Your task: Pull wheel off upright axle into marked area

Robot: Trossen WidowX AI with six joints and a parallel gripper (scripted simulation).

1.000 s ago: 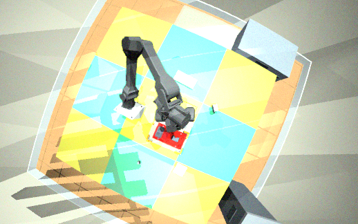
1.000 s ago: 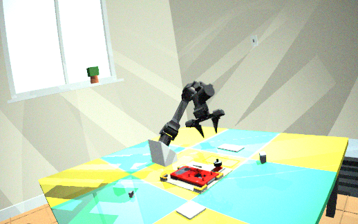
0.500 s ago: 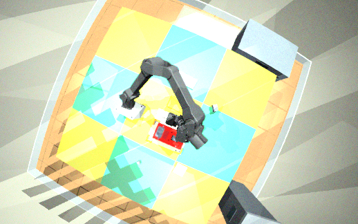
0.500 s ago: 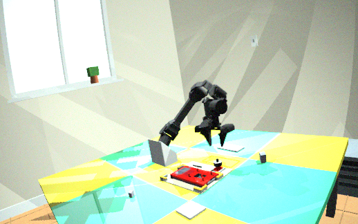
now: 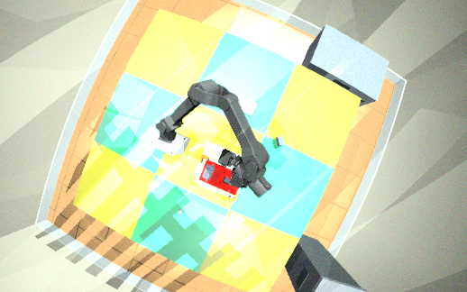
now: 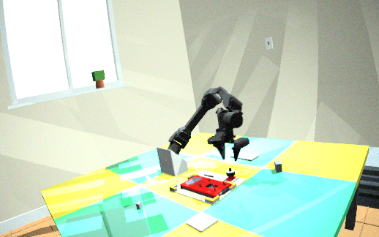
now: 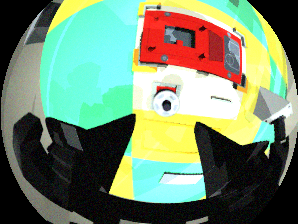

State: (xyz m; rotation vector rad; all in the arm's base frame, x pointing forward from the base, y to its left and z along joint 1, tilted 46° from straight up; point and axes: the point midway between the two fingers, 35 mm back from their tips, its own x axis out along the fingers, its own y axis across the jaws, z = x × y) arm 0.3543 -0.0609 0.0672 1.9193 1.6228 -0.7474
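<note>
The dark wheel lies 6 cm below my gripper tip. The rest, counted from my gripper tip: tiny cube: 20 cm behind, 36 cm to the right, 9 cm below.
</note>
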